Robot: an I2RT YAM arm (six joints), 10 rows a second.
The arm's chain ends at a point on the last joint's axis. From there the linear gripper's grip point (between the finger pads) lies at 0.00 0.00 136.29 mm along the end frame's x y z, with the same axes.
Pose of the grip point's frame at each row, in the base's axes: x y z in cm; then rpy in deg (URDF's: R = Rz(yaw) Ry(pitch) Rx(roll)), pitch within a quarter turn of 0, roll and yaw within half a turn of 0:
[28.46 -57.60 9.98 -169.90 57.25 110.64]
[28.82 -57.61 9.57 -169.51 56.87 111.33]
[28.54 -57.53 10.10 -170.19 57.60 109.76]
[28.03 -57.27 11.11 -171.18 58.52 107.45]
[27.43 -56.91 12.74 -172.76 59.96 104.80]
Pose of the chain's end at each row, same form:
[26.72 -46.20 17.24 -169.90 57.25 110.64]
[27.05 -46.25 16.89 -169.51 56.87 111.33]
[26.89 -46.07 17.30 -170.19 57.60 109.76]
[26.58 -45.69 18.14 -171.18 58.52 107.45]
[26.10 -45.16 19.51 -172.76 59.96 104.80]

